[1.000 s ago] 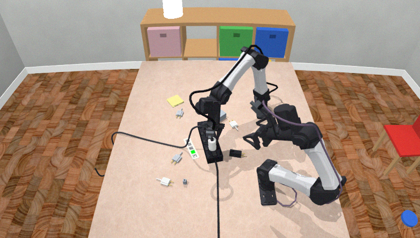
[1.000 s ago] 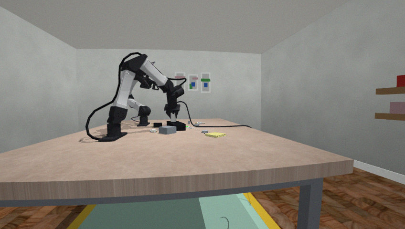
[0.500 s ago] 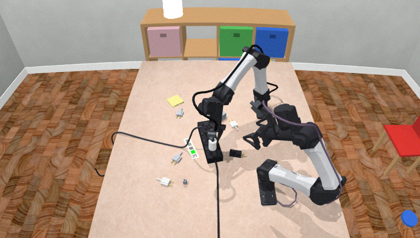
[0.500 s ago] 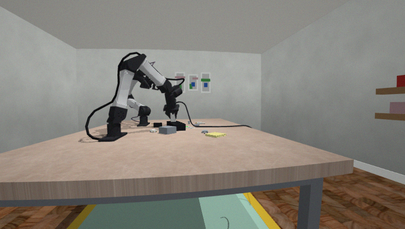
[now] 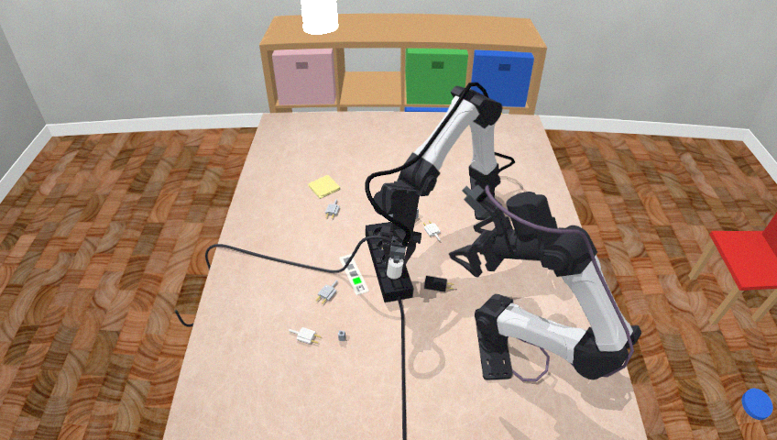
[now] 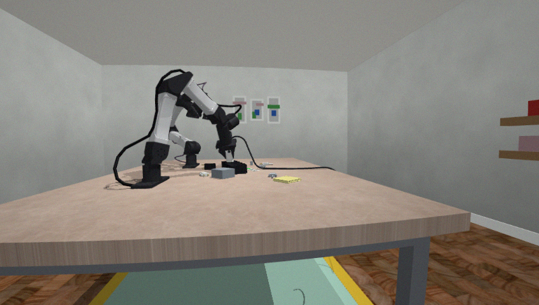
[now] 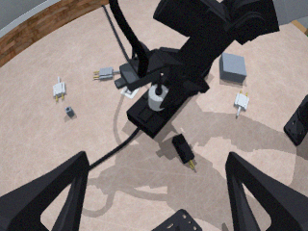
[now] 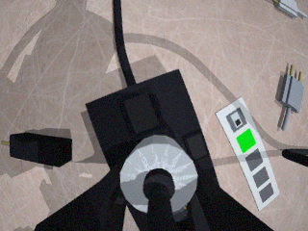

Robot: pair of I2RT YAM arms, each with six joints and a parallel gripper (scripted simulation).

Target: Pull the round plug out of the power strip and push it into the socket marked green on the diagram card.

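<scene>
Right now the diagram card is 110 mm ahead of my right hand, 20 mm to the right of it and 70 mm below it. Also, from my right hand: black plug (130 mm behind, 10 mm to the left, 50 mm below); white round plug (10 mm below); grey box (250 mm to the right, 50 mm below).
</scene>
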